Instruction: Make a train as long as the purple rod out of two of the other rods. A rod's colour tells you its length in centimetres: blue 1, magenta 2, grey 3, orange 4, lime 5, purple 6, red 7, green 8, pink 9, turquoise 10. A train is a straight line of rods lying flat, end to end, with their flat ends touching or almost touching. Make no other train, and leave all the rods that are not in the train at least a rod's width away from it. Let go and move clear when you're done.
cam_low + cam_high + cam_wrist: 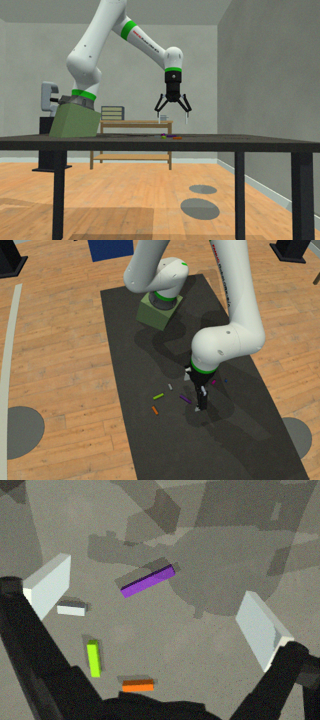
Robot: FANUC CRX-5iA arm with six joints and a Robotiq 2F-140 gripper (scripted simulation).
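Now: the blue rod 90 mm behind my hand, 190 mm to the left of it and 70 mm below it. Also, from my hand: magenta rod 80 mm behind, 120 mm to the left, 70 mm below; grey rod 70 mm behind, 90 mm to the right, 70 mm below; purple rod 20 mm to the right, 70 mm below.
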